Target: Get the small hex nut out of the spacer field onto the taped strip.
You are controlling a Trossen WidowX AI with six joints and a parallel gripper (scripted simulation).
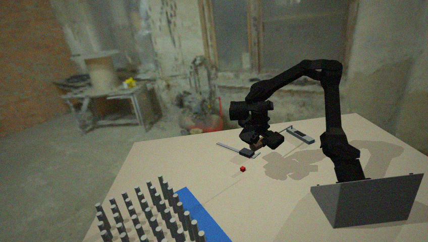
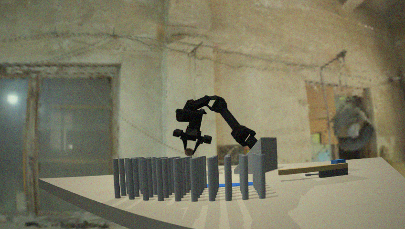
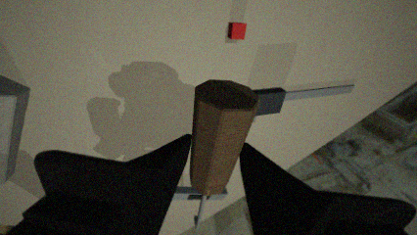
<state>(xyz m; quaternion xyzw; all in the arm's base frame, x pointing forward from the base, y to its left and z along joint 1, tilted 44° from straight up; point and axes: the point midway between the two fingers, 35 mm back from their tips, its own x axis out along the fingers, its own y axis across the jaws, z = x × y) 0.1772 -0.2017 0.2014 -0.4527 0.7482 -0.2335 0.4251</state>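
My gripper tip is now 11 cm above the small red cube and 8 cm short of it. Also, from my gripper tip: grey flat block 27 cm behind, 17 cm to the right, 10 cm below; blue taped strip 28 cm ahead, 22 cm to the left, 12 cm below.
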